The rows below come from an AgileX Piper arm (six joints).
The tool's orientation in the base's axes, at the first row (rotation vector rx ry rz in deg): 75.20, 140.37, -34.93
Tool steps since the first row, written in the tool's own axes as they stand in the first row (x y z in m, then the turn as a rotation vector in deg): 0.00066, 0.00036, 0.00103, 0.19, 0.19, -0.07; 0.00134, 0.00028, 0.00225, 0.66, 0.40, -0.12; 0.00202, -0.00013, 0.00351, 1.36, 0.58, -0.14; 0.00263, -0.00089, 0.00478, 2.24, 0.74, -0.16; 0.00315, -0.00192, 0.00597, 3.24, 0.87, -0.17; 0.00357, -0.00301, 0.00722, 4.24, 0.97, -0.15; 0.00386, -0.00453, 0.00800, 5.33, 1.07, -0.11; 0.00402, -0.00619, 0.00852, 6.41, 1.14, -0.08
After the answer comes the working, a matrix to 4 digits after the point.
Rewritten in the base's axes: 0.00001, 0.00014, -0.00127, 0.05, 0.26, -0.07; -0.00036, -0.00002, -0.00261, -0.03, 0.73, -0.28; -0.00100, -0.00036, -0.00391, -0.26, 1.33, -0.61; -0.00189, -0.00093, -0.00511, -0.60, 2.05, -1.02; -0.00297, -0.00166, -0.00614, -1.03, 2.83, -1.49; -0.00404, -0.00251, -0.00716, -1.48, 3.58, -1.97; -0.00542, -0.00344, -0.00762, -1.99, 4.39, -2.52; -0.00687, -0.00441, -0.00777, -2.51, 5.18, -3.04
The tool's axes in the first row as the columns of a matrix, in the base's axes (rounded; the answer above uses it unrounded):
-0.5402, 0.8395, 0.0579
0.7145, 0.4939, -0.4955
-0.4447, -0.2263, -0.8666

